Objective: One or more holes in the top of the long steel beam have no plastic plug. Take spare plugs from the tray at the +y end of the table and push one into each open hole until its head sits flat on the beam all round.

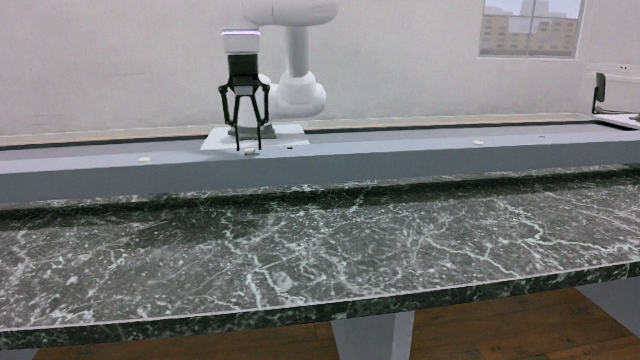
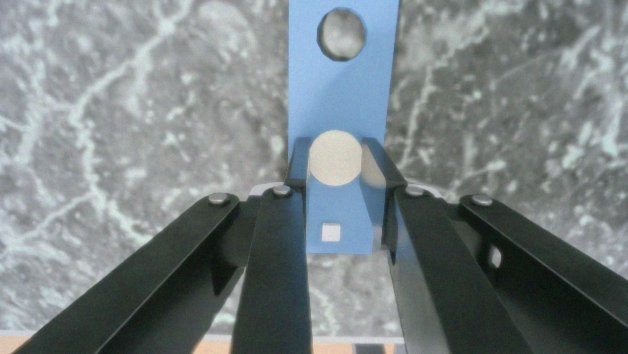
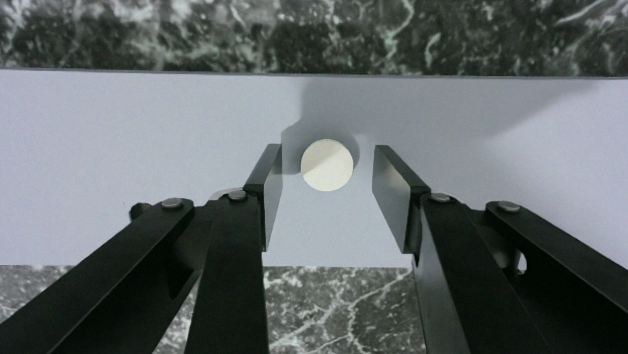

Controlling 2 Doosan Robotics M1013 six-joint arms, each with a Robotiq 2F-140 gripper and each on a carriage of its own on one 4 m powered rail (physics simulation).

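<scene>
The long steel beam (image 1: 380,162) (image 3: 100,125) runs along the table. My right gripper (image 1: 249,148) (image 3: 327,166) is open, its fingers low on either side of a pale round plug (image 1: 249,152) (image 3: 327,165), apart from it. This plug's head casts a shadow on the beam top; its stem is hidden. An open hole (image 1: 289,148) (image 3: 140,210) lies to one side of it. Other pale plug heads (image 1: 144,159) (image 1: 478,143) show on the beam. My left gripper (image 2: 335,160) is shut on a pale plug (image 2: 335,154) over the blue tray (image 2: 340,95), which has an empty round hole (image 2: 342,35).
The dark marble table (image 1: 350,250) (image 2: 175,115) (image 3: 320,320) lies under beam and tray. A small faint mark (image 1: 542,137) shows on the beam at the right; I cannot tell what it is. A small white square (image 2: 330,232) is near the tray's end.
</scene>
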